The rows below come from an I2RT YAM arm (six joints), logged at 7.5 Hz.
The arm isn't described. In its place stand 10 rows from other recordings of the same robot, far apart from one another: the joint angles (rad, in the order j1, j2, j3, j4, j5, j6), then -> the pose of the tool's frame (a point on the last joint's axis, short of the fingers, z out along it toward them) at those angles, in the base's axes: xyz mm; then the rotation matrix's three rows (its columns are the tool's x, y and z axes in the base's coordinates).
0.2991, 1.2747, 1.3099, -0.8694, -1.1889, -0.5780 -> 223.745 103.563 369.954; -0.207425 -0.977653 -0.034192; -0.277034 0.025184 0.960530; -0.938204 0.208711 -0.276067
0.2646, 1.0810, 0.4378, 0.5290, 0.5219, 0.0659 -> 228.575 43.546 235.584; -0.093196 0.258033 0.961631; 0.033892 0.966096 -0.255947; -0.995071 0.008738 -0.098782
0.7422, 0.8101, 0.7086, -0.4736, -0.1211, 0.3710 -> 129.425 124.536 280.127; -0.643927 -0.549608 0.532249; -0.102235 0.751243 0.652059; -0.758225 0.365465 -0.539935
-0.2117, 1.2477, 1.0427, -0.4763, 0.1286, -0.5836 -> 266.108 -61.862 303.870; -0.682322 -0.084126 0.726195; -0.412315 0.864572 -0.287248; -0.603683 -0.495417 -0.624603
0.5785, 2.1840, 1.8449, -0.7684, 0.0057, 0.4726 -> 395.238 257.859 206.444; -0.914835 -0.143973 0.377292; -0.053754 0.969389 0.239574; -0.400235 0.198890 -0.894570
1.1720, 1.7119, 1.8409, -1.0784, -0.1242, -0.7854 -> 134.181 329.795 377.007; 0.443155 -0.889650 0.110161; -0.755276 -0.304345 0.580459; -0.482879 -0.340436 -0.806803
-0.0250, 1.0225, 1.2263, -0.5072, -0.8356, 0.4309 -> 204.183 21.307 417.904; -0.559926 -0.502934 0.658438; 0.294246 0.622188 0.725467; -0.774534 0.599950 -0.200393
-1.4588, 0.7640, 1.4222, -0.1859, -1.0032, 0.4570 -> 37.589 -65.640 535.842; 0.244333 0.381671 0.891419; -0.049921 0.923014 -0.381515; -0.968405 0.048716 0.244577
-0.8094, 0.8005, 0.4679, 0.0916, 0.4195, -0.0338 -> 121.116 -148.091 254.273; -0.196138 0.927901 0.317064; 0.161053 0.349437 -0.923014; -0.967260 -0.129974 -0.217979
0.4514, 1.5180, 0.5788, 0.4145, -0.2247, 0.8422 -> 260.399 135.053 160.368; -0.746896 -0.062355 0.662011; 0.446234 0.691107 0.568547; -0.492972 0.720058 -0.488360
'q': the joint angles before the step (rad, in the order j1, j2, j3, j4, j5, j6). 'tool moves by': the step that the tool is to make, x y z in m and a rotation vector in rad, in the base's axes. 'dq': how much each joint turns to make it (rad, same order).
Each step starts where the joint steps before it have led.
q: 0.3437 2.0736 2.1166 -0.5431 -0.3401 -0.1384
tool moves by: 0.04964 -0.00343 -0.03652 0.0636 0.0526 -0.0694
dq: -0.0383 0.2021 0.1760 0.0262 -0.0096 0.0877
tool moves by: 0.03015 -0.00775 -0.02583 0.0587 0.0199 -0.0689
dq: -0.0293 0.1249 0.1035 0.0456 0.0060 0.0779
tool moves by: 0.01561 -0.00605 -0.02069 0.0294 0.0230 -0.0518
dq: -0.0168 0.0659 0.0351 0.0327 0.0154 0.0494
